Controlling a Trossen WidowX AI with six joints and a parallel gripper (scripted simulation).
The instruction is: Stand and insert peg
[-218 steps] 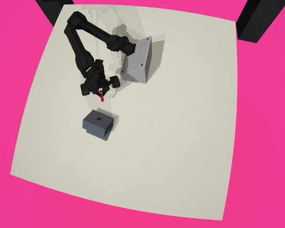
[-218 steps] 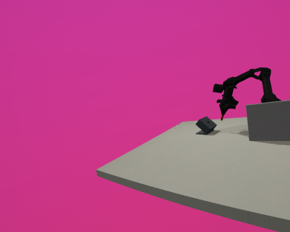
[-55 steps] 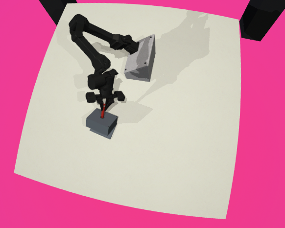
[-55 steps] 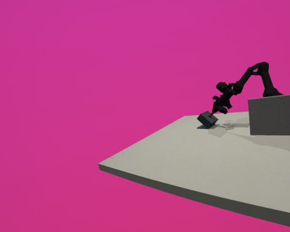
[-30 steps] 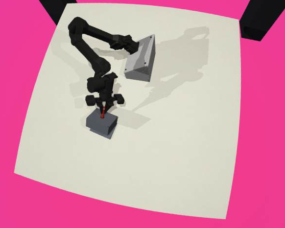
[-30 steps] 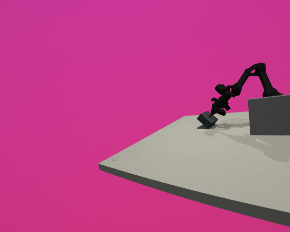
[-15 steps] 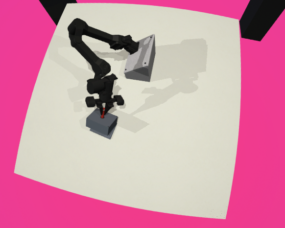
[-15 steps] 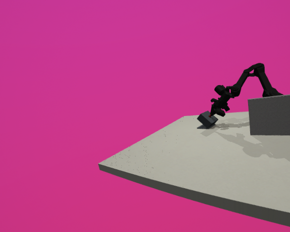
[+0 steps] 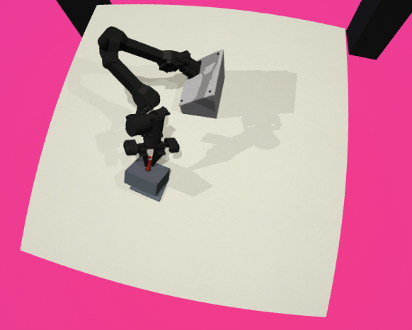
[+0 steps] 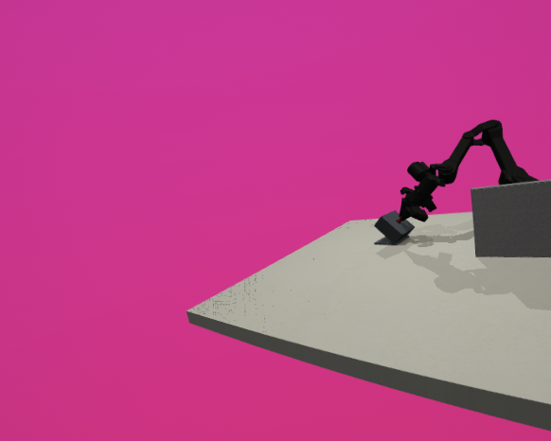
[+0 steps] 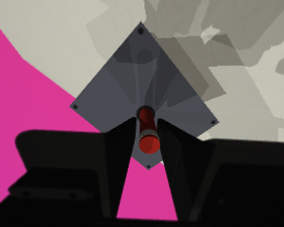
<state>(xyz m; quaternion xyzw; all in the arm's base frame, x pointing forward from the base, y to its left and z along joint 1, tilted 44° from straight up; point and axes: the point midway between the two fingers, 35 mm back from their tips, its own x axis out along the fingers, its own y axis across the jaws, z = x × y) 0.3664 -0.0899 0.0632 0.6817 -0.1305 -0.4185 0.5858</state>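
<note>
My gripper tip is 10 mm past the red peg and 10 mm below it. Round my gripper tip: dark sloped panel 30 mm ahead, 10 mm to the right, 30 mm below.
</note>
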